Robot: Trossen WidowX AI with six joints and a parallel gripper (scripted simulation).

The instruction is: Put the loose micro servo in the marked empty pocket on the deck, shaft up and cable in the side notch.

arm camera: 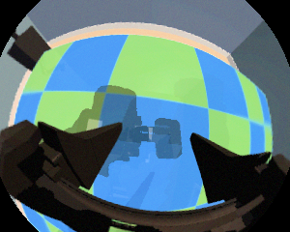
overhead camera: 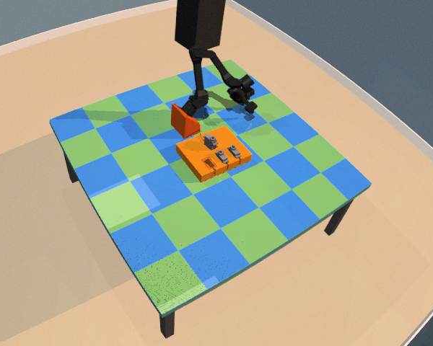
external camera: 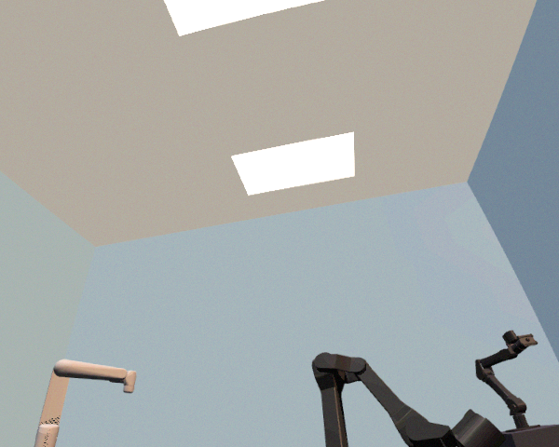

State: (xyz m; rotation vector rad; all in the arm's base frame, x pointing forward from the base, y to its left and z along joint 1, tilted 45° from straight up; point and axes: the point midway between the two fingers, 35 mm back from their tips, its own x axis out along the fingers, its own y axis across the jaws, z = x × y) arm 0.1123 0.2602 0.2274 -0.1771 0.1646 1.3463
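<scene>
The orange deck is 38 cm to the right of my gripper tip, 10 cm ahead of it and 1 cm below it.
</scene>
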